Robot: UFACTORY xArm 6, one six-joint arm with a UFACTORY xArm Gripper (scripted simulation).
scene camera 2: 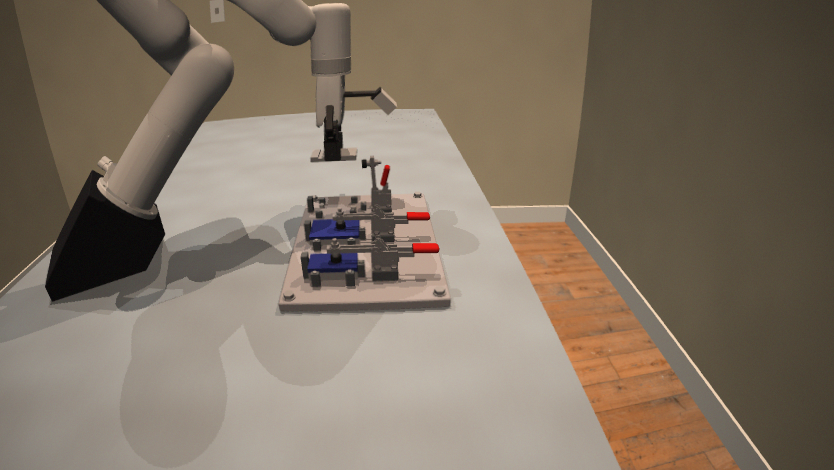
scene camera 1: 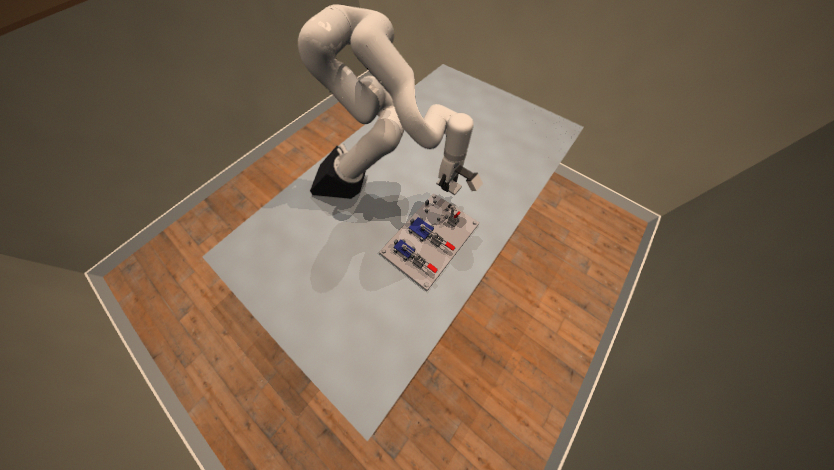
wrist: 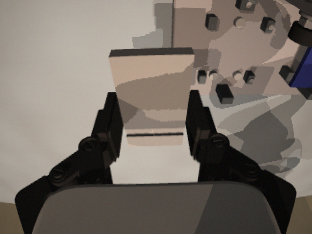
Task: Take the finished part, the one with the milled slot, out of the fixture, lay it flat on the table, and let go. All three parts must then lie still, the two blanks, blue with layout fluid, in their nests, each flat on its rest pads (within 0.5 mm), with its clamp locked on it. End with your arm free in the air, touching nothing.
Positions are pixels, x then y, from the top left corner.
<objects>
The gripper shows in scene camera 2, in scene camera 1 and in the wrist view (153, 105). One and the same spot on the gripper: (scene camera 2: 332, 147) is (scene camera 1: 444, 187).
</objects>
